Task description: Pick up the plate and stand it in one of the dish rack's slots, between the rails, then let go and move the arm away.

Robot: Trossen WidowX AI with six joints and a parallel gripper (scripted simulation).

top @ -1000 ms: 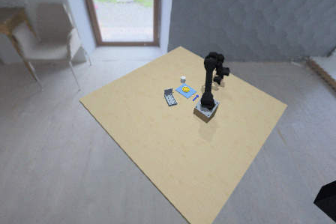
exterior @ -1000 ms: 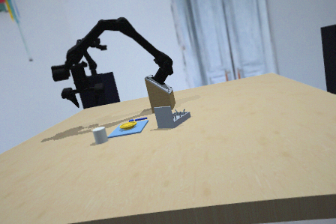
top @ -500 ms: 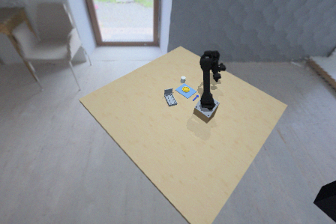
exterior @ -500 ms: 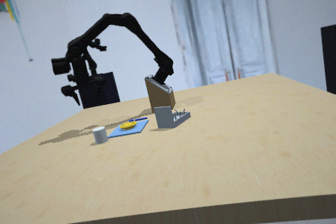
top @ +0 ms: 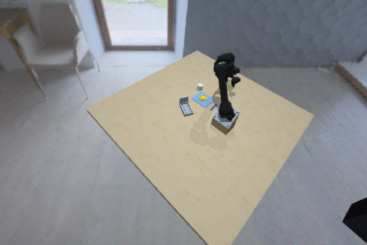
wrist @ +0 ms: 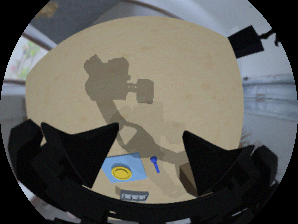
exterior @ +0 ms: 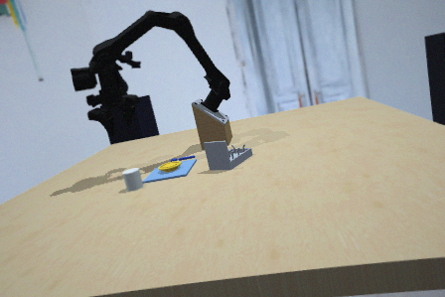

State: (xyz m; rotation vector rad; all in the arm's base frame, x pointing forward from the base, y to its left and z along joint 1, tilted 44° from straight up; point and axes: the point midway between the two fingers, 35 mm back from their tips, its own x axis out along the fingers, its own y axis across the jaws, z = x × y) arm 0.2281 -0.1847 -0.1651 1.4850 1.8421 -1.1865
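Now: the yellow plate 190 mm to the left of my gripper tip, 120 mm below it and 90 mm ahead of it. Also, from my gripper tip: blue utensil: 180 mm to the left, 130 mm below, 30 mm behind; then white cup: 200 mm ahead, 130 mm to the left, 110 mm below; then grey dish rack: 380 mm to the left, 110 mm below, 80 mm ahead.
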